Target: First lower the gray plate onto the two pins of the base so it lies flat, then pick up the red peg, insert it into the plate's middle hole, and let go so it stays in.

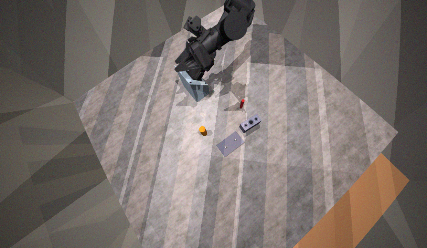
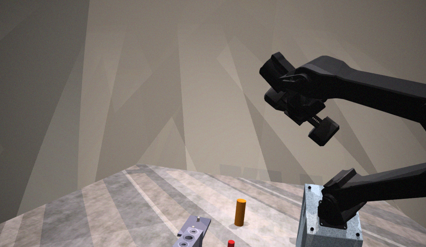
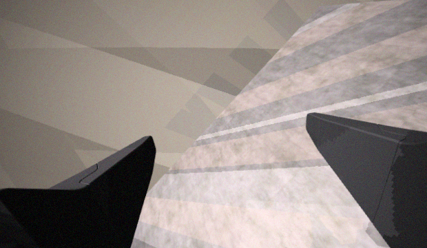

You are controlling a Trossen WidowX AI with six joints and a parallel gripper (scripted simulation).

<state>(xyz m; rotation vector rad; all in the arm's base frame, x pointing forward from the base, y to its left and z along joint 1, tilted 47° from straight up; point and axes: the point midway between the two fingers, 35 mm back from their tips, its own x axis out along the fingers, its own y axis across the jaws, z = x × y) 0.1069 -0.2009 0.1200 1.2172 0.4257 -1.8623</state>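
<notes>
My gripper tip is now 310 mm above the gray plate, 240 mm short of it and 170 mm to the right of it. From my gripper tip the other things lie so: orange cylinder (310 mm below, 140 mm ahead, 40 mm to the right); base (340 mm below, 260 mm ahead, 30 mm to the left); red peg (310 mm below, 200 mm to the left, 140 mm ahead).
</notes>
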